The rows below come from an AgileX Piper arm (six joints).
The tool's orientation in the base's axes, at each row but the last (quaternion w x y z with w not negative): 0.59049, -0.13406, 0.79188, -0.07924; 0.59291, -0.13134, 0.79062, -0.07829; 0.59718, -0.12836, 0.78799, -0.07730; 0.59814, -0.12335, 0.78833, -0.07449; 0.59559, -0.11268, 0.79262, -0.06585; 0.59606, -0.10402, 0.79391, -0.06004; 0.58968, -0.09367, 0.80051, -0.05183; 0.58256, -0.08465, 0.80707, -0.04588
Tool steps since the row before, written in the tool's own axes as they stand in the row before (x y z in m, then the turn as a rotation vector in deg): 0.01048, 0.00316, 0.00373, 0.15, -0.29, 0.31; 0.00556, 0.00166, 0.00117, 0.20, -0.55, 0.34; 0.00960, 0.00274, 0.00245, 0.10, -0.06, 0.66; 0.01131, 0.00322, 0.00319, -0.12, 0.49, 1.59; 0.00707, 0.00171, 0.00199, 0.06, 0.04, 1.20; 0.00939, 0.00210, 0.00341, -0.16, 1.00, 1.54; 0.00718, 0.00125, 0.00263, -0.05, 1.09, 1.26; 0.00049, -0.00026, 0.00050, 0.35, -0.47, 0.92
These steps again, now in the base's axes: 0.00040, -0.00008, -0.01156, 0.29, -0.31, -0.14; -0.00053, -0.00005, -0.00590, 0.34, -0.57, -0.13; -0.00038, -0.00013, -0.01027, 0.62, -0.07, -0.26; -0.00015, -0.00003, -0.01218, 1.51, 0.55, -0.45; -0.00014, -0.00011, -0.00754, 1.13, 0.06, -0.40; 0.00056, -0.00009, -0.01019, 1.43, 1.05, -0.50; 0.00034, -0.00022, -0.00774, 1.12, 1.11, -0.54; 0.00035, -0.00034, -0.00057, 0.80, -0.51, -0.54
